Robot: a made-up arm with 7 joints. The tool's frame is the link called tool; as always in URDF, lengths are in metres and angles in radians. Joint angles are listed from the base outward.
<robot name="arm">
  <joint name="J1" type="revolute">
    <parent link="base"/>
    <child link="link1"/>
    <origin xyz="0 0.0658 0" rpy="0 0 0"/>
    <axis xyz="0 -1 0"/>
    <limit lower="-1.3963" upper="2"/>
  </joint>
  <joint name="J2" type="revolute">
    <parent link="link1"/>
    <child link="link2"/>
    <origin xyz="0 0.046 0" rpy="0 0 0"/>
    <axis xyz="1 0 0"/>
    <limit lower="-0.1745" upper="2"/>
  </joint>
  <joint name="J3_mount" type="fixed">
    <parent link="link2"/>
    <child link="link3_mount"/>
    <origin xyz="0 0 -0.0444" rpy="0 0 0"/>
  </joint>
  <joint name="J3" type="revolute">
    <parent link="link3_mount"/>
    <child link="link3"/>
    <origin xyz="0 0 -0.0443" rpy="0 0 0"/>
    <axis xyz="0 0 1"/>
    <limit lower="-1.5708" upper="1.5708"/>
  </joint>
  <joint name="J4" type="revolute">
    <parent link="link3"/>
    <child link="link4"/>
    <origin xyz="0 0 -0.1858" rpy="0 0 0"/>
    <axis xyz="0 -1 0"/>
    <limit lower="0" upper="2.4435"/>
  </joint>
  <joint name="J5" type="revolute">
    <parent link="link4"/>
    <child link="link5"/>
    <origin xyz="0 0 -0.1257" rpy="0 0 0"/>
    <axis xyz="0 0 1"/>
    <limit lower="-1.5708" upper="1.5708"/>
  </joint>
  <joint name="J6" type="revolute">
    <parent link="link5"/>
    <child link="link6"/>
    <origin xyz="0 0 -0.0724" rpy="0 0 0"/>
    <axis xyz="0 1 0"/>
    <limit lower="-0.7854" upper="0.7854"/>
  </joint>
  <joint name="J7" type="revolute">
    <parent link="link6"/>
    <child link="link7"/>
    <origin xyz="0 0 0" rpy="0 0 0"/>
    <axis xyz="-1 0 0"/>
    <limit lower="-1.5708" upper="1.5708"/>
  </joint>
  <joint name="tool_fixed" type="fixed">
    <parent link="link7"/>
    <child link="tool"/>
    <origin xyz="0 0 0" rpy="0 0 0"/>
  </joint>
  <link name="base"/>
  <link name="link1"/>
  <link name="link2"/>
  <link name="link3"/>
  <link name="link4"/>
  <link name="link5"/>
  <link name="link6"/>
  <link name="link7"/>
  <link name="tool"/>
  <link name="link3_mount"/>
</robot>
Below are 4 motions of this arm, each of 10 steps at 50 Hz.
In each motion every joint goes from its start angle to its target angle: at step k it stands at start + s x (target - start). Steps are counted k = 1, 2, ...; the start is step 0. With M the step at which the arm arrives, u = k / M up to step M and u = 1 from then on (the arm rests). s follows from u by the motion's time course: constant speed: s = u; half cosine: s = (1 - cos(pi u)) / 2; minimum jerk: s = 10 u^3 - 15 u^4 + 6 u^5.
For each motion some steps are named. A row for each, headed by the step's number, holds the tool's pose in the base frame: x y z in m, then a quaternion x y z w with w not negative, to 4 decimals.
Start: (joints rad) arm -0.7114 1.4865 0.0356 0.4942 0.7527 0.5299 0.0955
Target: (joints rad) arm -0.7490 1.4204 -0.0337 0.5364 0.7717 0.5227 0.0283
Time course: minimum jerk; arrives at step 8
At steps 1, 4, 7, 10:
1: 0.0483 0.5593 -0.0880 0.5110 0.0722 0.0726 0.8535
4: 0.0379 0.5556 -0.1040 0.5080 0.0927 0.0608 0.8542
7: 0.0268 0.5512 -0.1197 0.5043 0.1127 0.0488 0.8548
10: 0.0264 0.5510 -0.1202 0.5042 0.1133 0.0484 0.8548

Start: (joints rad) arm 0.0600 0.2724 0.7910 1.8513 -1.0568 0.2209 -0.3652
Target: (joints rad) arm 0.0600 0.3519 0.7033 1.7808 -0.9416 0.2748 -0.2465
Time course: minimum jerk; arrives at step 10
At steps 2, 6, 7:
2: 0.1450 0.3018 -0.1668 0.8085 -0.4270 0.0330 0.4036
6: 0.1538 0.3072 -0.1665 0.7723 -0.4452 0.0142 0.4528
7: 0.1559 0.3085 -0.1665 0.7630 -0.4489 0.0091 0.4650

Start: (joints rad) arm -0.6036 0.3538 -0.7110 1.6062 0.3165 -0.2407 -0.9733
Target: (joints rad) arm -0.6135 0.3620 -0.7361 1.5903 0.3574 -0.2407 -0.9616
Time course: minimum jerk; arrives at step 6
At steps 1, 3, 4, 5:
1: -0.0446 0.0833 -0.3286 0.1142 -0.4582 0.0965 0.8762
3: -0.0486 0.0833 -0.3293 0.1094 -0.4468 0.0951 0.8828
4: -0.0510 0.0833 -0.3297 0.1065 -0.4397 0.0942 0.8868
5: -0.0525 0.0833 -0.3299 0.1048 -0.4353 0.0937 0.8892

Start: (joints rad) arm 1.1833 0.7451 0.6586 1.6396 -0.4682 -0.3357 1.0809
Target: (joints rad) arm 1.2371 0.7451 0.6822 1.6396 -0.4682 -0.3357 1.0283
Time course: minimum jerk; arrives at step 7
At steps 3, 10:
3: 0.1574 0.3786 0.1057 0.5713 -0.7209 -0.2939 0.2599
10: 0.1516 0.3803 0.1098 0.5816 -0.7314 -0.2649 0.2378

